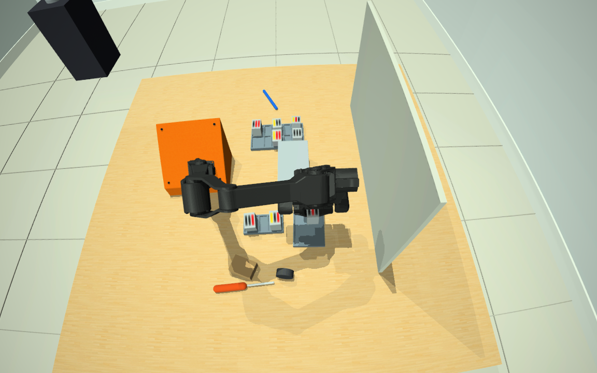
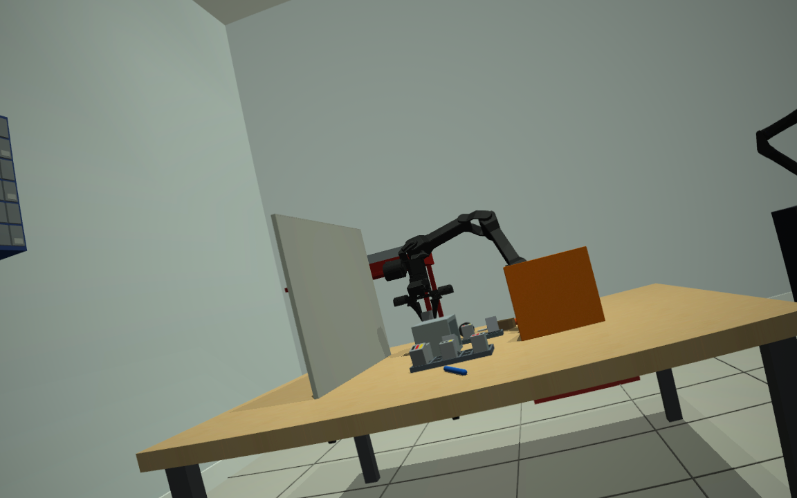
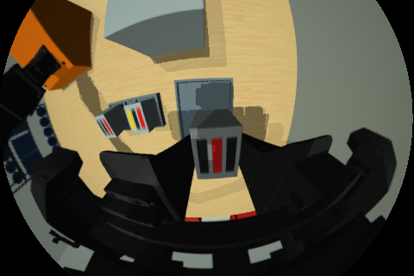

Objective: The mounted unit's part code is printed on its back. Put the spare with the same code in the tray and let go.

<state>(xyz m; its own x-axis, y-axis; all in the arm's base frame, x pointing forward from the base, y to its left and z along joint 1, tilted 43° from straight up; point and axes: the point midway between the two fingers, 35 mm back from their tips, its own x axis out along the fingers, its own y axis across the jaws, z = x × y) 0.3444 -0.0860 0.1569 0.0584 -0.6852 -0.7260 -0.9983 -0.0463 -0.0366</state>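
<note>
Now: gripper tip 1 cm past the grey tray and 8 cm above it. Also, from my gripper tip: mounted unit (5 cm behind, 20 cm to the left, 4 cm below); black puck (8 cm behind, 16 cm to the right, 6 cm below); grey spare (2 cm above).
</note>
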